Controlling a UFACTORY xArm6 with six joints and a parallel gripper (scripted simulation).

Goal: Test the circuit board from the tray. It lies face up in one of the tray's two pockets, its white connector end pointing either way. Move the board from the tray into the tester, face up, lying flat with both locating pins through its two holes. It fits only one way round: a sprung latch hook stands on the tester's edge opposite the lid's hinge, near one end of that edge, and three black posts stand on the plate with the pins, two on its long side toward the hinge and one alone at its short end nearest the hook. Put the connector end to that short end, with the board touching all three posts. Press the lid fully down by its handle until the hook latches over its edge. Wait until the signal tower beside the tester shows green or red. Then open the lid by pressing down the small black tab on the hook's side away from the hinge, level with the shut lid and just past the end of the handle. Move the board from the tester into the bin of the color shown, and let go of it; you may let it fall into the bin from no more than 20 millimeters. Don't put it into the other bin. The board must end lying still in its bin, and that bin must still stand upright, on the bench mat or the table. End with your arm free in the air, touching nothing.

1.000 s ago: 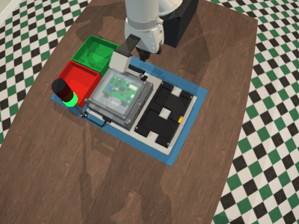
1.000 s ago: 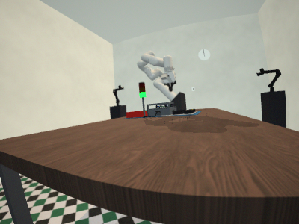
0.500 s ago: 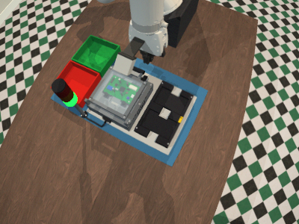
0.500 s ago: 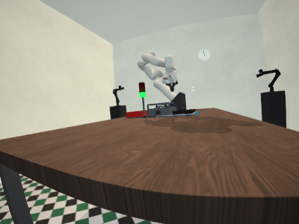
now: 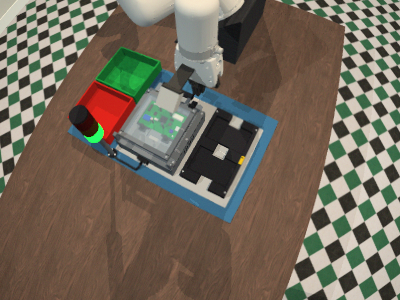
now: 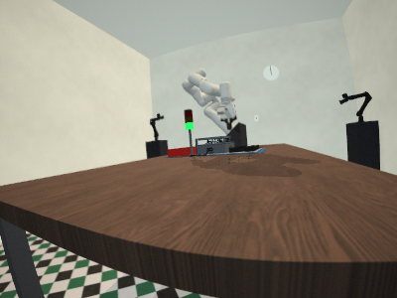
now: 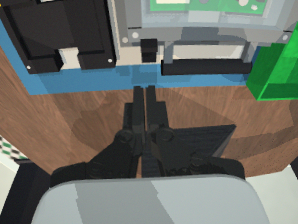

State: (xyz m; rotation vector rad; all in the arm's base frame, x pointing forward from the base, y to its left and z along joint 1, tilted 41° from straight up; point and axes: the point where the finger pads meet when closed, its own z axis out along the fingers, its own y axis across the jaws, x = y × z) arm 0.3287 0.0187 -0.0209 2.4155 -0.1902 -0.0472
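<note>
Right now the latch hook is 20 mm ahead of my hand, 10 mm to the right of it and 70 mm below it. Also, from my hand: black nest (80 mm ahead, 70 mm to the right, 90 mm below); then green circuit board (80 mm ahead, 70 mm to the right, 80 mm below); then clear lid (80 mm ahead, 70 mm to the right, 70 mm below).
</note>
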